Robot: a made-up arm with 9 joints. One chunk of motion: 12 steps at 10 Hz.
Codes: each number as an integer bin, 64 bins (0 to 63) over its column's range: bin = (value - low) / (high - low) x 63, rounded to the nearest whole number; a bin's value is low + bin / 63 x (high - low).
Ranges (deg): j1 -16..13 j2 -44..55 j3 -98..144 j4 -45..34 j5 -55..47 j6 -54..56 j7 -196..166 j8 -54..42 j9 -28..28
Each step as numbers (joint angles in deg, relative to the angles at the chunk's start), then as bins.
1 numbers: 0.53 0.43 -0.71 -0.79 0.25 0.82 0.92 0.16 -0.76
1 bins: 36 28 25 35 34 31 34 36 31
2 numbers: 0.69 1.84 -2.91 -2.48 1.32 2.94 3.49 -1.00 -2.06
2 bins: 36 29 25 34 35 33 35 35 29
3 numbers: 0.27 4.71 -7.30 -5.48 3.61 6.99 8.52 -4.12 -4.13
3 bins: 35 31 24 32 36 35 36 33 27
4 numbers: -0.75 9.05 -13.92 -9.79 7.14 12.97 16.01 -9.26 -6.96
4 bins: 33 34 22 28 38 38 37 29 24
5 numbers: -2.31 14.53 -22.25 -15.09 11.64 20.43 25.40 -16.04 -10.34
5 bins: 30 37 20 24 41 43 39 25 20
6 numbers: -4.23 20.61 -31.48 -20.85 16.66 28.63 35.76 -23.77 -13.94
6 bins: 26 41 17 19 44 47 40 20 16
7 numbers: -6.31 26.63 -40.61 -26.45 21.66 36.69 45.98 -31.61 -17.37
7 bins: 21 45 15 15 47 52 42 15 12
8 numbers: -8.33 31.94 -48.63 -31.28 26.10 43.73 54.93 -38.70 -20.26
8 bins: 17 48 13 11 50 56 44 10 9
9 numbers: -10.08 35.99 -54.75 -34.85 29.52 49.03 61.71 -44.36 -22.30
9 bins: 13 51 11 8 52 59 45 6 6
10 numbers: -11.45 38.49 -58.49 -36.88 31.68 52.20 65.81 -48.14 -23.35
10 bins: 10 52 10 6 54 61 46 4 5
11 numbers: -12.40 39.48 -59.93 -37.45 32.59 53.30 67.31 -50.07 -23.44
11 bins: 8 53 10 6 54 61 46 3 5
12 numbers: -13.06 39.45 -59.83 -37.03 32.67 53.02 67.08 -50.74 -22.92
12 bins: 6 53 10 6 54 61 46 2 6
